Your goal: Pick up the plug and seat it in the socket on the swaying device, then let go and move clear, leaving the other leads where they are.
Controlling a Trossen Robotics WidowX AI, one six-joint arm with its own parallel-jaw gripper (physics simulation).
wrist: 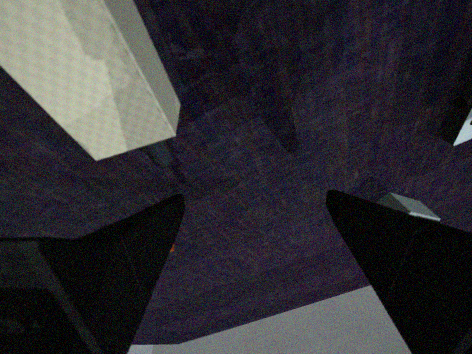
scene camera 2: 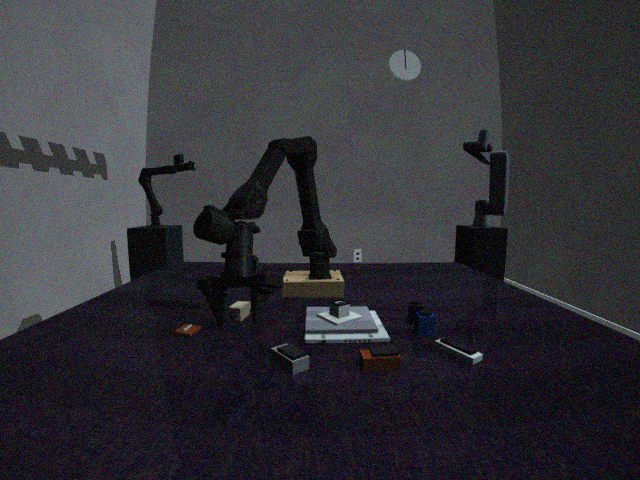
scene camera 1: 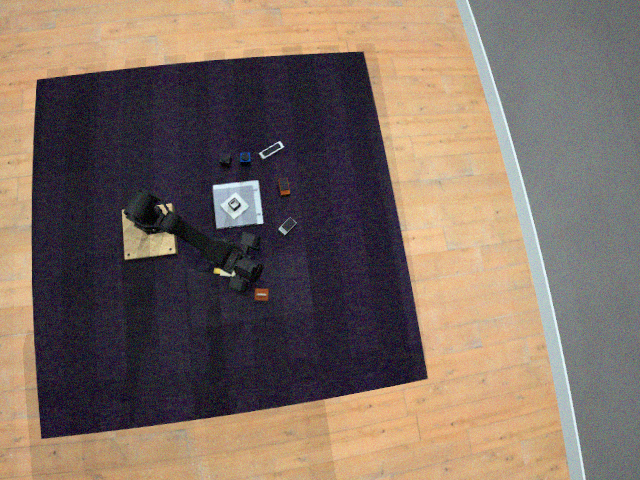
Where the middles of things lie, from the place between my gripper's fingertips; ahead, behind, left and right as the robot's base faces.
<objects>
The cream plug (wrist: 99, 77) is 9 cm behind my hand and 1 cm to the right of it. Also, from my hand: device (scene camera 2: 339, 323) 3 cm behind, 22 cm to the left, 1 cm above.
</objects>
